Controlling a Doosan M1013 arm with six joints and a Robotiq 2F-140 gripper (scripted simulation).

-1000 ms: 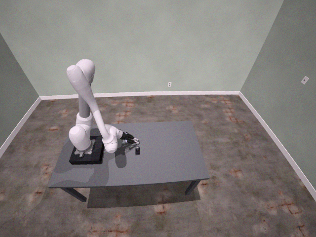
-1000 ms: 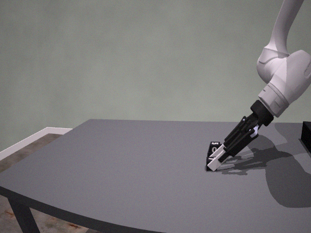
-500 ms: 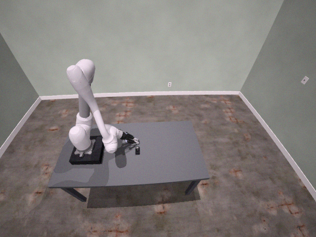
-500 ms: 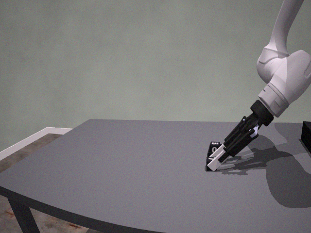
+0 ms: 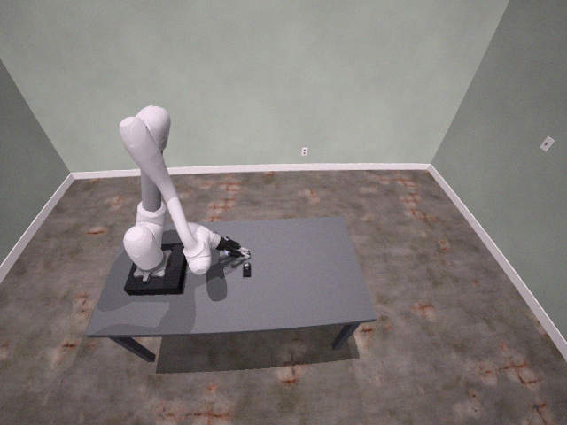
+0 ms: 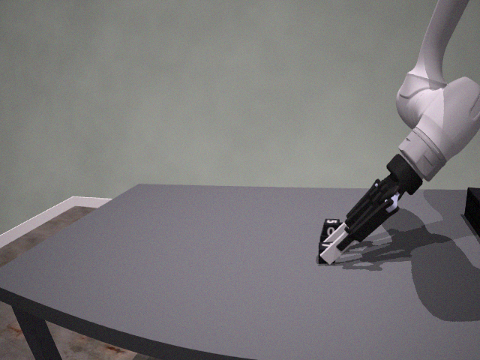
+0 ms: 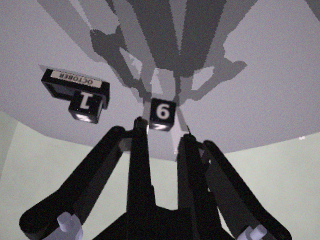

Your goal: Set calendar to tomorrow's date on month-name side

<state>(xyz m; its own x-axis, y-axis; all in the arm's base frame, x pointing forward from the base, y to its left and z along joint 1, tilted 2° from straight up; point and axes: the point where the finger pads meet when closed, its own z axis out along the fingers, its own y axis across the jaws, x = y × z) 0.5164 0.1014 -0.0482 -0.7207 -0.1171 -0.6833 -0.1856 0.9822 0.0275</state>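
Right now the tray is 20 mm ahead of my hand, 110 mm to the right of it and 30 mm below it. Round my hand: black number cube (20 mm ahead, 20 mm below).
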